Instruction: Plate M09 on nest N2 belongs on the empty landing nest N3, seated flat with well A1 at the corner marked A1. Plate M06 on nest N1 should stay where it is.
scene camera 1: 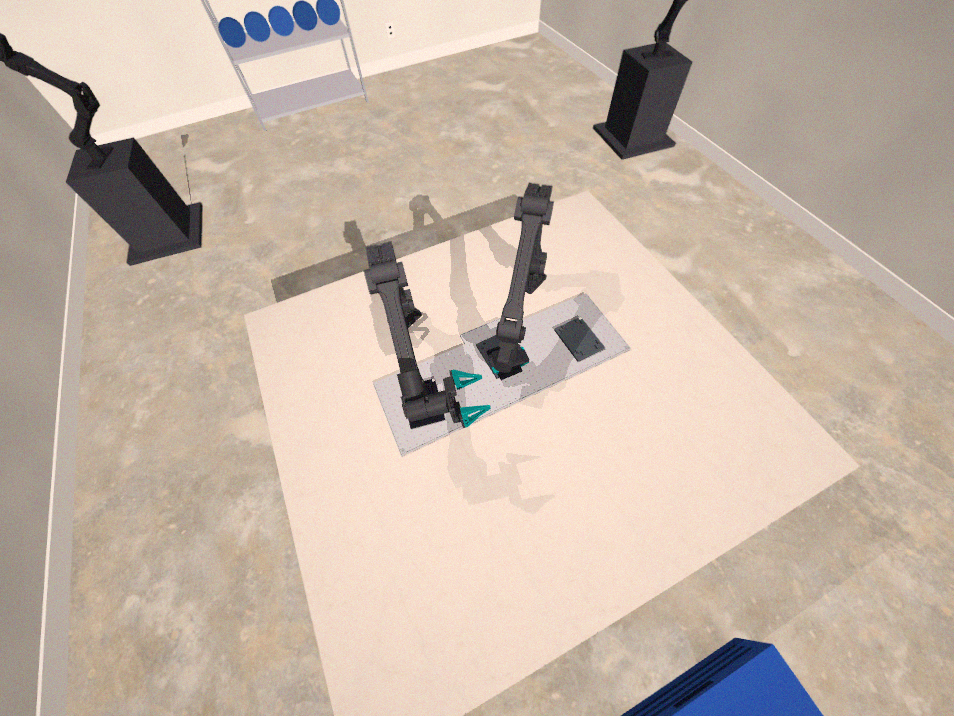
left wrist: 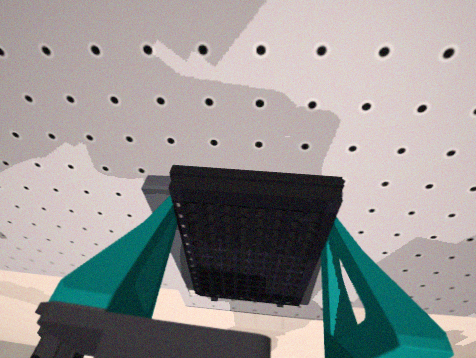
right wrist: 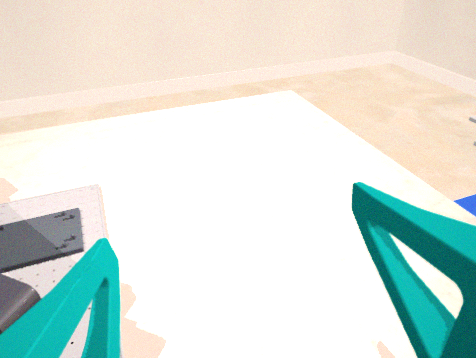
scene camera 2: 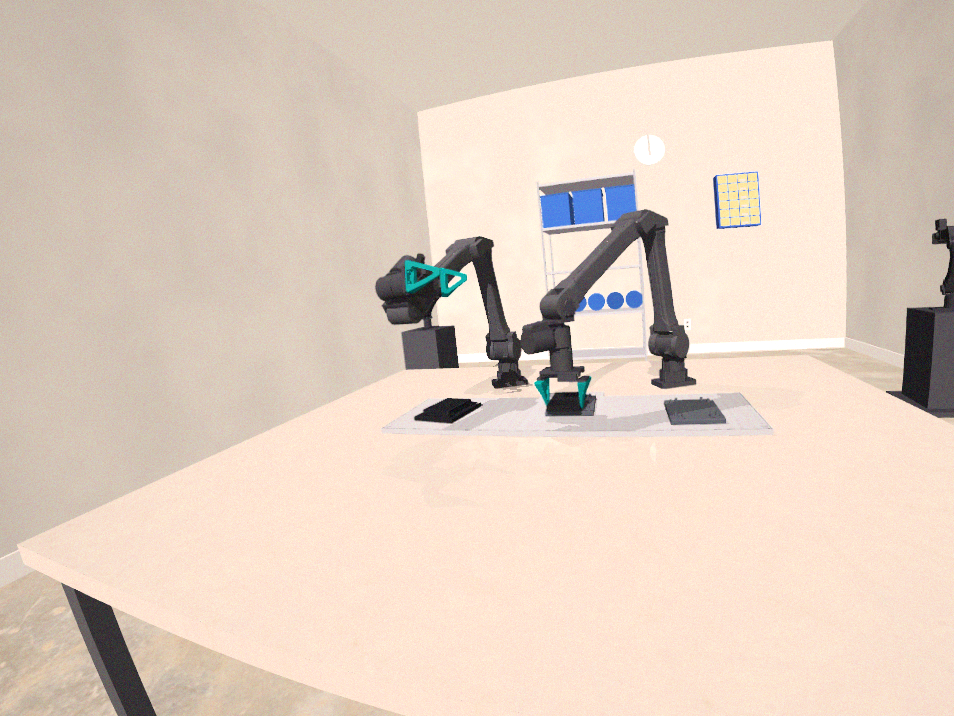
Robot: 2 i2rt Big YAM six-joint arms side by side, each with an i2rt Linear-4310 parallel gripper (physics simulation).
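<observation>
A black well plate (scene camera 2: 568, 400) (left wrist: 255, 240) lies low over the middle dark nest (left wrist: 155, 185), whose edge shows beside it; whether it is seated, and its A1 corner, cannot be told. My left gripper (scene camera 1: 509, 360) (scene camera 2: 563, 396) (left wrist: 253, 208) points down and is shut on this plate by its two sides. A second black plate (scene camera 1: 426, 422) (scene camera 2: 446, 410) sits on the nest at the left, partly hidden by the right arm in scene camera 1. A bare grey nest (scene camera 1: 579, 339) (scene camera 2: 695, 411) (right wrist: 40, 240) is at the right. My right gripper (scene camera 1: 485, 392) (scene camera 2: 453, 273) (right wrist: 233, 221) is open and empty, raised above the board's left part.
The nests stand on a light perforated board (scene camera 1: 613, 339) (scene camera 2: 500, 420) (left wrist: 350, 75) (right wrist: 92, 200) on the pale table (scene camera 1: 539, 539) (scene camera 2: 462, 554). The right arm's forearm reaches over the left plate. Black pedestals (scene camera 1: 131, 200) (scene camera 1: 647, 100) with other arms stand off the table.
</observation>
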